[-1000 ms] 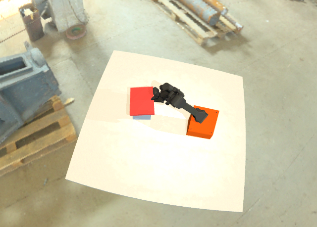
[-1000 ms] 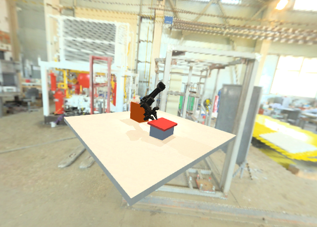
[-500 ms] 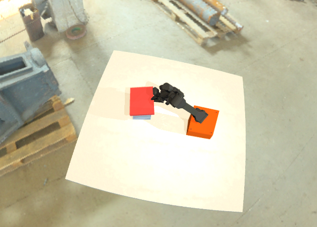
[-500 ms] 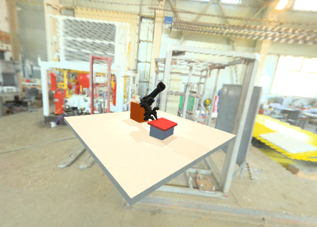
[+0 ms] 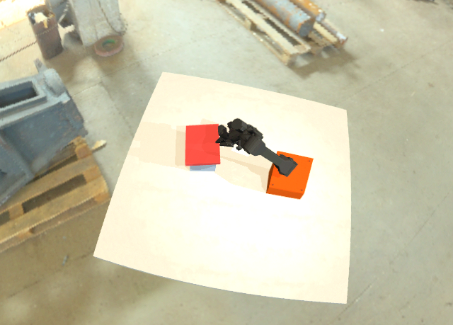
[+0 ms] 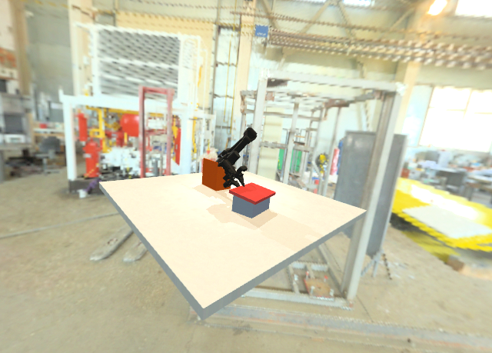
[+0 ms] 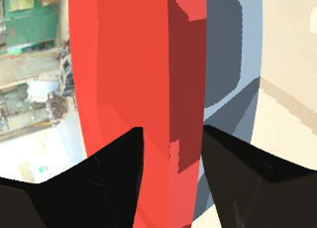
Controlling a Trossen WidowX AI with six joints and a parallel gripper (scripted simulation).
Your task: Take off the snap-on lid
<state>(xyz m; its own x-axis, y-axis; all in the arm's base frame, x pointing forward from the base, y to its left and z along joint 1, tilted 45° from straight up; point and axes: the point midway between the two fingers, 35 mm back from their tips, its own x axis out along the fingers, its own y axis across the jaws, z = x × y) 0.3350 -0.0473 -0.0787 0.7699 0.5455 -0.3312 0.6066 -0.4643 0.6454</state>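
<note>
Now: the red lid 8 cm ahead of my gripper tip and 1 cm to the left of it. Round my gripper tip: storage box: 7 cm ahead, 6 cm below, 1 cm to the left.
</note>
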